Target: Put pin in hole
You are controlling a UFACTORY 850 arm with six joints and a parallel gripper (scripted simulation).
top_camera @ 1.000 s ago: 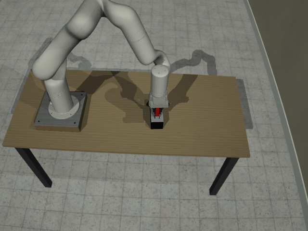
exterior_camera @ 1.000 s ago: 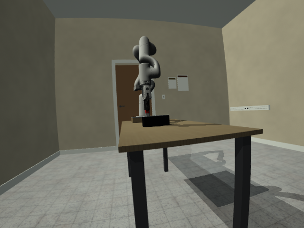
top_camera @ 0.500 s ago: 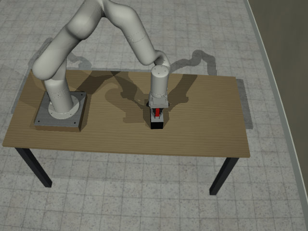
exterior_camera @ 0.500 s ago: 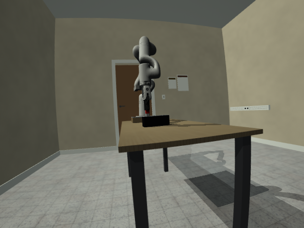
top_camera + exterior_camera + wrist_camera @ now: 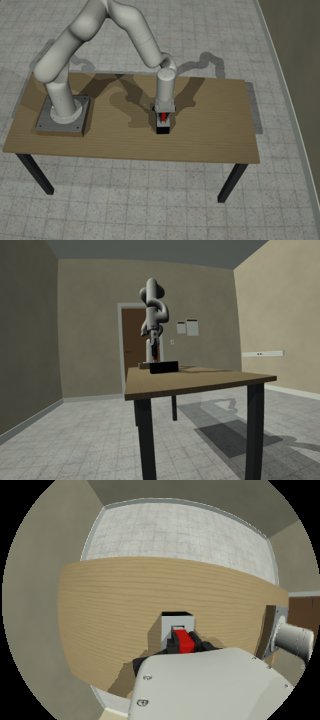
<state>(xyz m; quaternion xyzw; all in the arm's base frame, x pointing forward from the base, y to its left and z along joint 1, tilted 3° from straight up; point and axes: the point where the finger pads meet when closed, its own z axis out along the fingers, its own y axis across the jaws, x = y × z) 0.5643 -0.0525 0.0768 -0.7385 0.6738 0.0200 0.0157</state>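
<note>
Now: hand 1 cm above the pin. Round my hand: black block: 10 cm below, 6 cm to the left, 1 cm behind.
</note>
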